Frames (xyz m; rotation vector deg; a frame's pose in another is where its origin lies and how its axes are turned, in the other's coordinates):
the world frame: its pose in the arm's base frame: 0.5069 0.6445 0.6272 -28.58 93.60 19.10
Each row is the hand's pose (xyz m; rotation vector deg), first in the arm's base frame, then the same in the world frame.
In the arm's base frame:
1: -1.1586 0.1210 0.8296 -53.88 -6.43 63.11
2: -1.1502 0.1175 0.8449 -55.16 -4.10 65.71
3: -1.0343 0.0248 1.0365 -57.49 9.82 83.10
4: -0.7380 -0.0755 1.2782 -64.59 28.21 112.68
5: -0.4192 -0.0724 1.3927 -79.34 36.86 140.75
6: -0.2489 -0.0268 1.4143 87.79 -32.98 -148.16
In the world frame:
1: -0.0134 0.3727 -1.7175 -63.71 -81.51 -13.81
2: -0.0287 0.3644 -1.7139 -65.91 -78.54 -12.15
3: -0.2151 0.2124 -1.6839 -76.54 -62.50 2.32
4: -0.4632 -0.0406 -1.5086 -96.48 -35.24 21.91
5: -0.6000 -0.2067 -1.2469 -119.76 -8.72 32.72
6: -0.6395 -0.2547 -1.0806 -135.54 5.75 34.63

